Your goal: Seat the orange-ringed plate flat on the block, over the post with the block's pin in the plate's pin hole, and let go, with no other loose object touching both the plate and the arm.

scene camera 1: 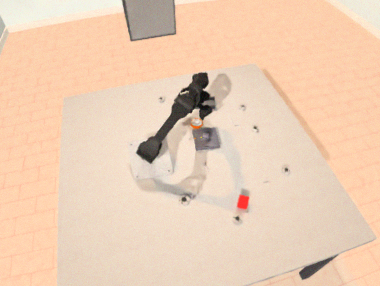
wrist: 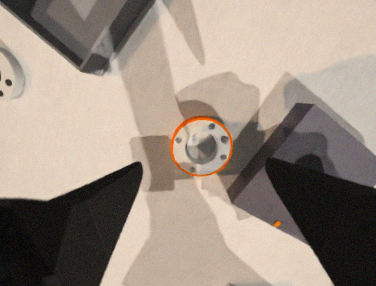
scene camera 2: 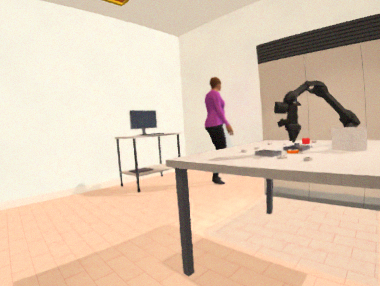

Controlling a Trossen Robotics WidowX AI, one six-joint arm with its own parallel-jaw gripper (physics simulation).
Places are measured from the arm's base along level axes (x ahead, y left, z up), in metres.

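Pixels of known places: gripper, fingertip midpoint: (scene camera 1: pixel 196 115) (wrist: pixel 203 165) (scene camera 2: pixel 292 141); arm's base at its link origin: (scene camera 1: pixel 147 152) (scene camera 2: pixel 351 134).
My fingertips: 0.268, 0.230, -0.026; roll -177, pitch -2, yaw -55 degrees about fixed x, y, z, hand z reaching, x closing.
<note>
For each thing: its top centre in the pictures, then the offset to it from my fingertips, as dx, dy, dz. "*": a spot on its surface instead.
- orange-ringed plate at its top centre: (wrist: pixel 201 148) (scene camera 1: pixel 196 122) (scene camera 2: pixel 292 150) -0.001, -0.005, -0.047
- block at its top centre: (wrist: pixel 326 197) (scene camera 1: pixel 205 134) (scene camera 2: pixel 296 143) +0.028, -0.126, -0.019
- small orange mark at a spot on its surface: (wrist: pixel 277 224) * -0.028, -0.126, -0.035
- open dark tray at its top centre: (scene camera 2: pixel 267 150) (scene camera 1: pixel 204 100) +0.070, +0.149, -0.035
- red cube at its top centre: (scene camera 1: pixel 243 199) (scene camera 2: pixel 305 138) +0.124, -0.515, -0.020
The orange-ringed plate (scene camera 1: pixel 196 126) (scene camera 2: pixel 293 151) (wrist: pixel 181 156) lies flat on the table beside the dark block; its centre hole and several small holes show in the wrist view. The block (scene camera 1: pixel 212 145) (scene camera 2: pixel 304 147) (wrist: pixel 260 202) is dark grey-purple, with its post (scene camera 1: pixel 206 135) upright on top. A small orange mark (wrist: pixel 277 224) shows near the block's edge; whether it is the pin is unclear. My gripper (scene camera 1: pixel 203 113) (scene camera 2: pixel 294 139) (wrist: pixel 203 165) is open and empty, pointing down above the plate. The right finger hides part of the block in the wrist view.
An open dark tray (scene camera 1: pixel 213 103) (scene camera 2: pixel 268 153) (wrist: pixel 95 62) stands on the plate's other side. A red cube (scene camera 1: pixel 243 202) (scene camera 2: pixel 305 141) lies farther off, near a plain plate (scene camera 1: pixel 237 219). Another plain plate (wrist: pixel 18 75) is at the wrist view's left edge.
</note>
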